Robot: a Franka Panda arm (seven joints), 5 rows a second.
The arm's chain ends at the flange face. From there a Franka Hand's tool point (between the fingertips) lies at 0.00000 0.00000 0.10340 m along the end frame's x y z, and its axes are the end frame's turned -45 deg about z.
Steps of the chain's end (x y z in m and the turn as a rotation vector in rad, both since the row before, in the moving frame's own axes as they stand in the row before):
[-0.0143 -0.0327 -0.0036 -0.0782 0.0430 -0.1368]
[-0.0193 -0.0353 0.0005 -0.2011 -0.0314 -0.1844]
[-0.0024 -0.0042 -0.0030 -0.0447 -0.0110 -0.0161]
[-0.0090 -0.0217 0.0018 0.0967 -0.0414 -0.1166]
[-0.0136 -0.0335 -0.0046 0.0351 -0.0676 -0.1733]
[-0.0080 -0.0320 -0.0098 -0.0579 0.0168 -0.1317]
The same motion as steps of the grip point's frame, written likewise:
[0.0111 -0.0242 -0.0040 -0.0857 -0.0249 -0.1368]
[-0.0043 -0.0248 -0.0016 -0.1200 -0.1644 -0.1844]
[-0.0028 -0.0022 -0.0031 -0.0238 -0.0394 -0.0161]
[0.0124 -0.0320 0.0012 0.0977 0.0391 -0.1166]
[0.0111 -0.0406 -0.0049 0.0726 -0.0230 -0.1733]
[0.0143 -0.0226 -0.0100 -0.0528 -0.0291 -0.1317]

